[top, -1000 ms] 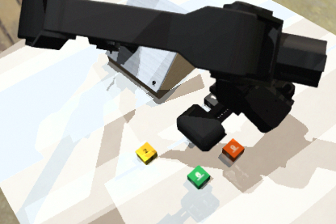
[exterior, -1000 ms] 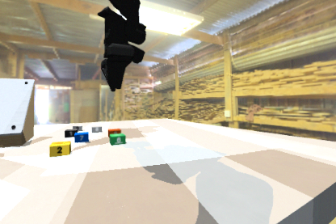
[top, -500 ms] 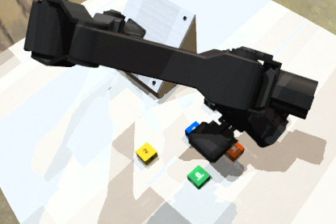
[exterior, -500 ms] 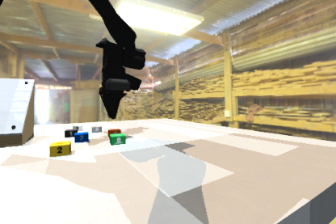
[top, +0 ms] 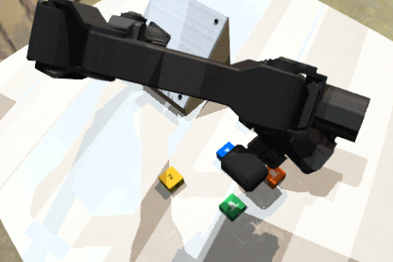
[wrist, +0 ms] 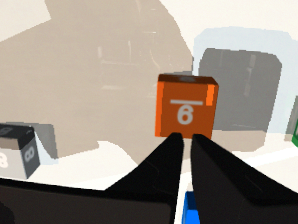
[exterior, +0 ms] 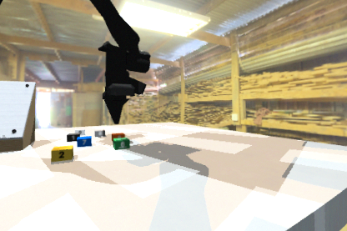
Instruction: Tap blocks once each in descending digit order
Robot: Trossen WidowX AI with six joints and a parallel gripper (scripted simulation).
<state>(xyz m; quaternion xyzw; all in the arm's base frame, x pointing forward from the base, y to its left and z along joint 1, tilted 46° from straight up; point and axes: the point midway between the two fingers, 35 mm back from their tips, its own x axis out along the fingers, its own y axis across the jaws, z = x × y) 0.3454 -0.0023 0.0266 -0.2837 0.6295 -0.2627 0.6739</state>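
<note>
Now: the orange block 40 mm below my gripper tip. The rest, counted from my gripper tip: blue block (80 mm behind, 40 mm below, 30 mm to the right); green block (90 mm to the right, 40 mm below); dark grey block (110 mm behind, 60 mm to the left, 40 mm below).
</note>
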